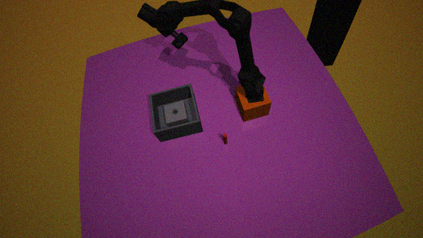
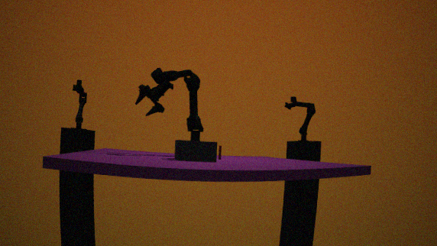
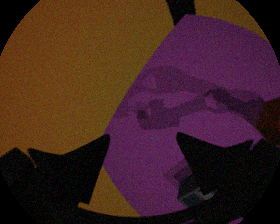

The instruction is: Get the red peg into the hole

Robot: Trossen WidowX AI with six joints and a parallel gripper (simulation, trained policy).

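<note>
The small red peg lies 180 mm behind my gripper tip, 440 mm to the left of it and 200 mm below it. From my gripper tip the other things lie so: dark grey box 10 mm ahead, 290 mm to the left, 210 mm below; grey plate 10 mm ahead, 290 mm to the left, 200 mm below.
</note>
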